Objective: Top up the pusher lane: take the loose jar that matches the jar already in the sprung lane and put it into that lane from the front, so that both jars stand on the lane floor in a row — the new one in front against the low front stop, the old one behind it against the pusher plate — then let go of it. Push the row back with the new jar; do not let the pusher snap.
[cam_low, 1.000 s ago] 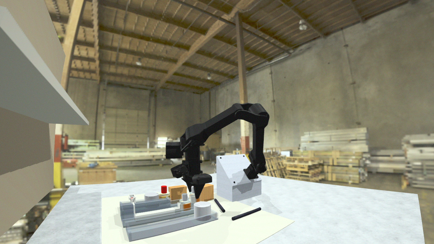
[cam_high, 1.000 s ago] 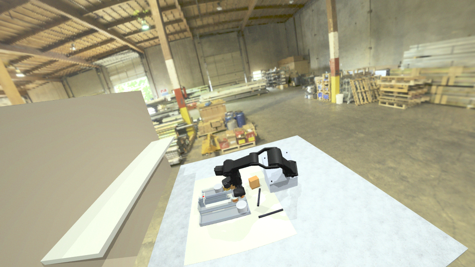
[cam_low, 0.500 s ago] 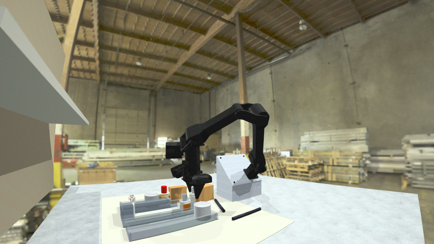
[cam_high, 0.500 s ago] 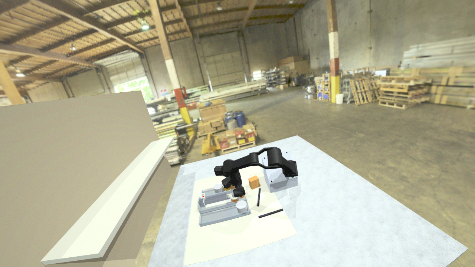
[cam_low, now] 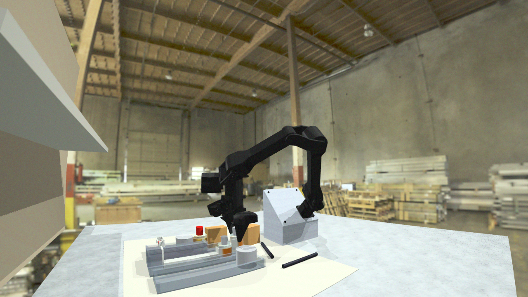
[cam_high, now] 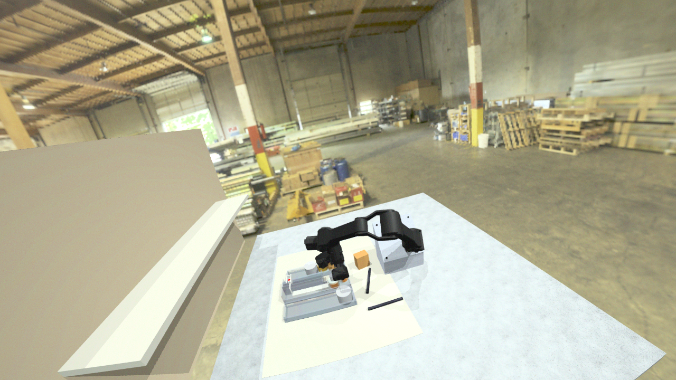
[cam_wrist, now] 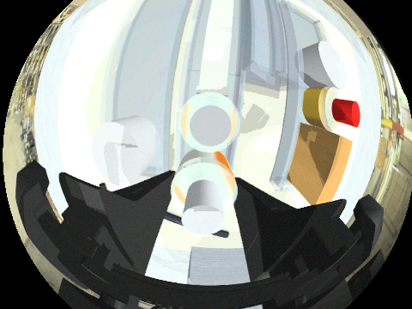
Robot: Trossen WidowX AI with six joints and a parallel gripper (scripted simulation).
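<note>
Right now my gripper tip is 30 mm short of the brown box, 130 mm to the left of it and 20 mm above it. Also, from my gripper tip: white pusher plate 150 mm ahead, 20 mm to the right, 10 mm below; grey lane rack 150 mm ahead, 10 mm to the right, 40 mm below.
</note>
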